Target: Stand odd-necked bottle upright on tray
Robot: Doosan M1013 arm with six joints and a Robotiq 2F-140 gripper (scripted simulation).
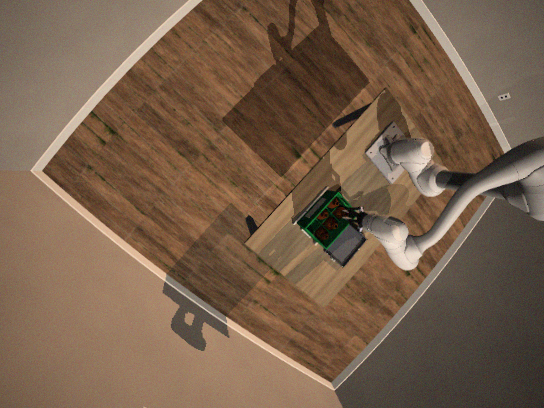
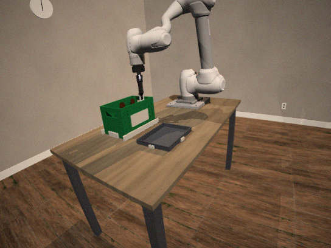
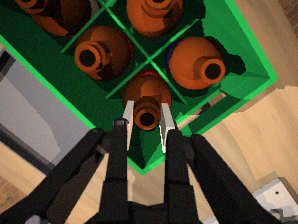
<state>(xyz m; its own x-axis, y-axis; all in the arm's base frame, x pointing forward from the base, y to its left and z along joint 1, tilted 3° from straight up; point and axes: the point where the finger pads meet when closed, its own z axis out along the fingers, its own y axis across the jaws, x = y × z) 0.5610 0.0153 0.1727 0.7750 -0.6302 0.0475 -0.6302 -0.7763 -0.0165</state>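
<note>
Right now my hand is 9 cm short of the green crate, 3 cm to the left of it and 9 cm above it. Round my hand: dark grey tray (8 cm ahead, 24 cm to the left, 16 cm below).
</note>
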